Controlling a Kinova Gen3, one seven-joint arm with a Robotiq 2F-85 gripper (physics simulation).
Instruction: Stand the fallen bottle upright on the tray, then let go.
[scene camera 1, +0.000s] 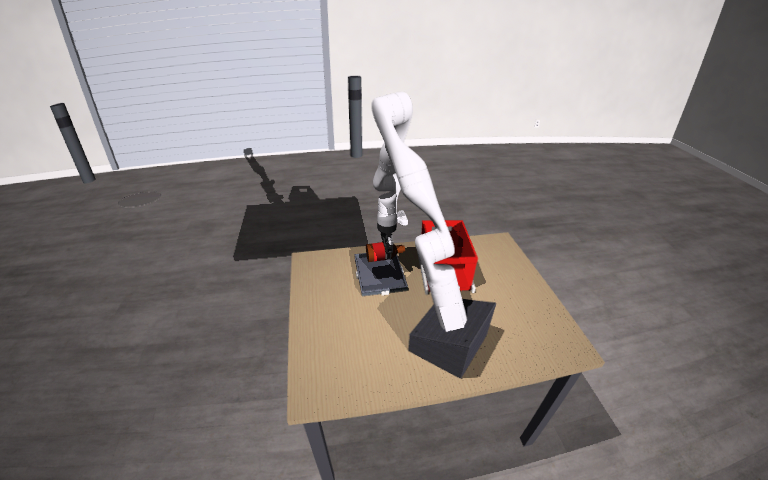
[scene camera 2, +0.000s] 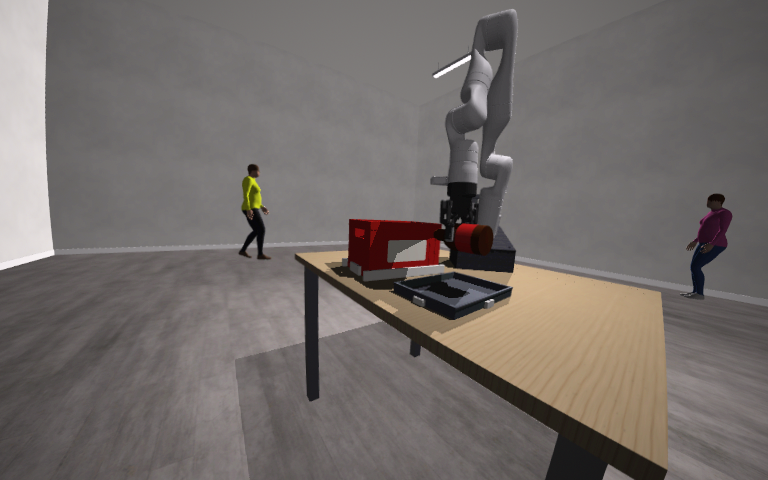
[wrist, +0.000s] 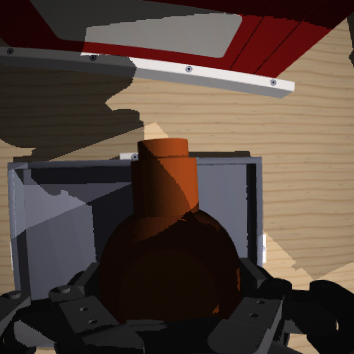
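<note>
Gripper visible, wrist view included. Brown bottle visible.
</note>
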